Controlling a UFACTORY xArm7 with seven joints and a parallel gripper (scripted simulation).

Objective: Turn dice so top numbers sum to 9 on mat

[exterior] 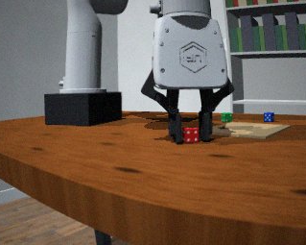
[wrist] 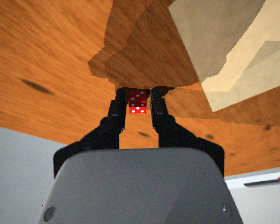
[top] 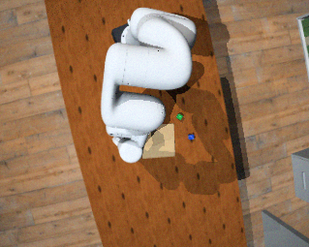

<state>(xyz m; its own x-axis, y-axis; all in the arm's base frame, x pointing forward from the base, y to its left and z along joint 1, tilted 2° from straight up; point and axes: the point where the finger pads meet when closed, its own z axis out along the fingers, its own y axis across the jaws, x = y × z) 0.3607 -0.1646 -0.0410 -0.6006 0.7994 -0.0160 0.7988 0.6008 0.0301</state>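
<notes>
Right now the red die is 10 mm below my hand. Round my hand: blue die: 90 mm ahead, 270 mm to the left, 10 mm below; then tan mat: 60 mm ahead, 130 mm to the left, 20 mm below; then green die: 10 mm behind, 240 mm to the left, 10 mm below.
</notes>
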